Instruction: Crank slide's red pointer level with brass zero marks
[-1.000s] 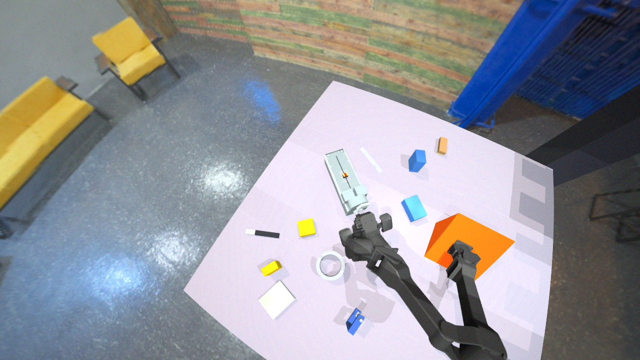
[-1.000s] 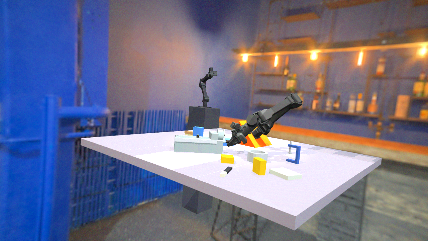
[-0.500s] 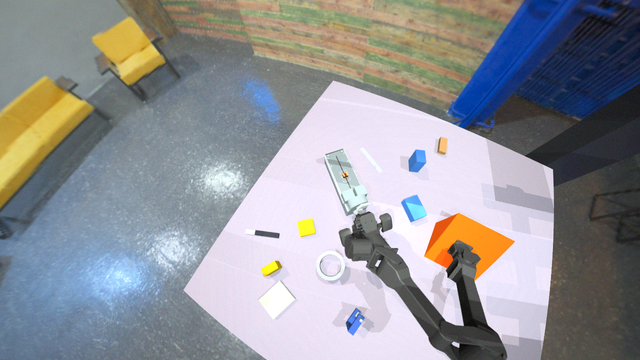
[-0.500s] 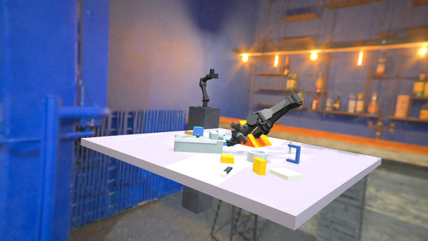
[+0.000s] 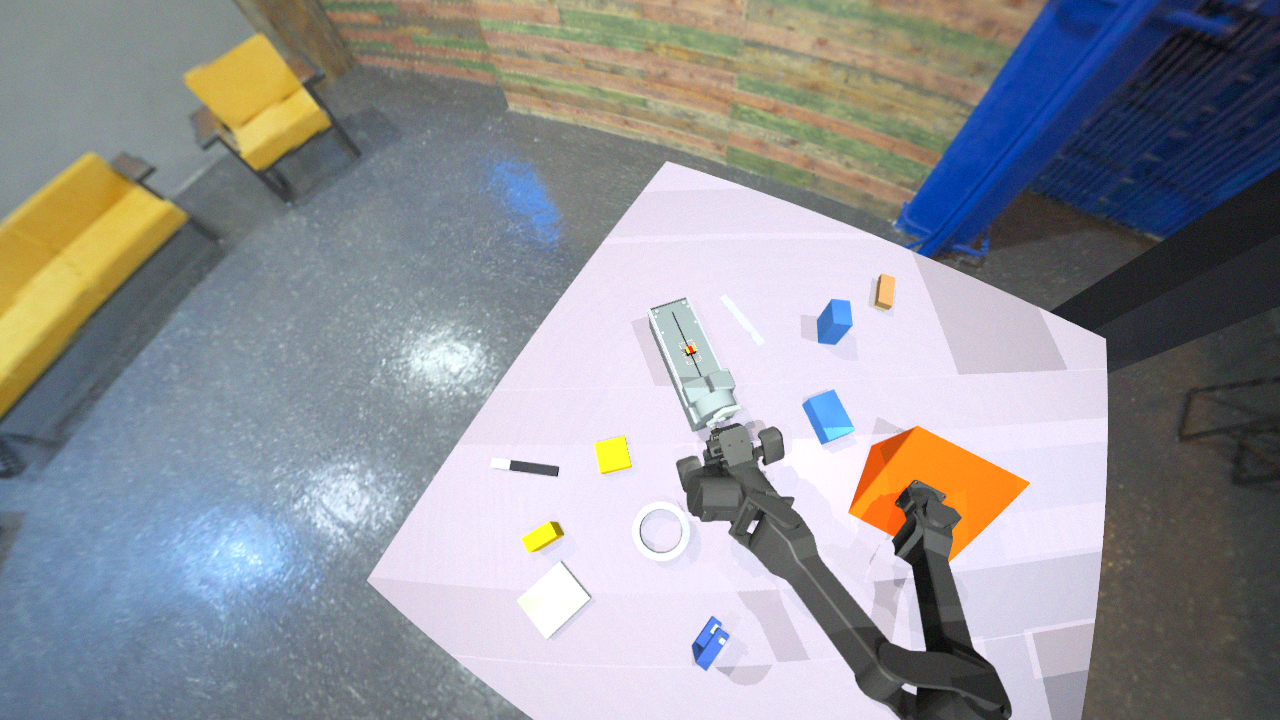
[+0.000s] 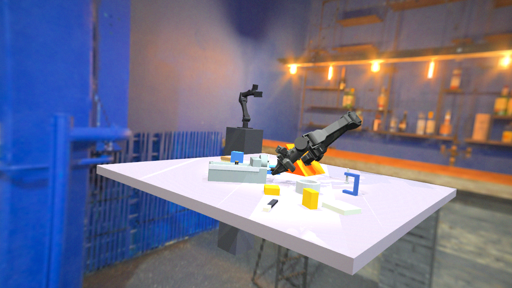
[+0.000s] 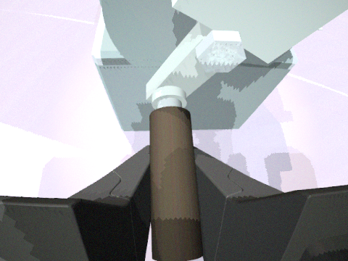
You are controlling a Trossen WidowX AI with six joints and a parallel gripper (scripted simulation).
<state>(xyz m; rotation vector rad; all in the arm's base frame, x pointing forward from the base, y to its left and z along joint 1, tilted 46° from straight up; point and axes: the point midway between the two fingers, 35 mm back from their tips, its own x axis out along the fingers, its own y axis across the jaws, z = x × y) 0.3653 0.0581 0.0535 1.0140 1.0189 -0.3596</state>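
Right now my gripper tip is 2 cm below the brown crank handle, 1 cm to the right of it and 1 cm past it. The rest, counted from my gripper tip: metal strip (28 cm to the right, 6 cm ahead, 4 cm below); then blue clamp (32 cm to the left, 15 cm behind, 1 cm above); then red pointer (12 cm to the right, 12 cm ahead, 4 cm above).
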